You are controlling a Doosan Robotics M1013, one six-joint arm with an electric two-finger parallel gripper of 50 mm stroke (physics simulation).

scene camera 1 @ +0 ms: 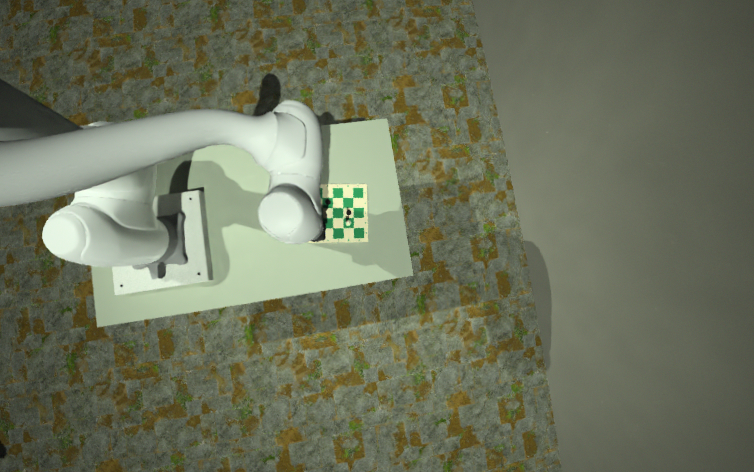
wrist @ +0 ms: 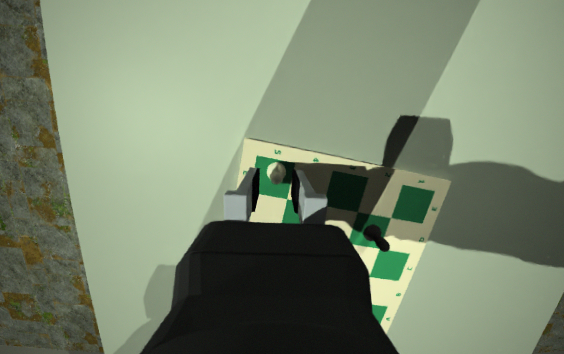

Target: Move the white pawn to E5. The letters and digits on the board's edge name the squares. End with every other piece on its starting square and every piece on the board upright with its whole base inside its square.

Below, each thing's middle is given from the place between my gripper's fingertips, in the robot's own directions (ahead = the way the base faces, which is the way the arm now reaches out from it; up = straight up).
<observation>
Now: the chessboard (scene camera 1: 343,197) 9 cm ahead of my hand, 7 cm to the left of it and 4 cm below it.
</observation>
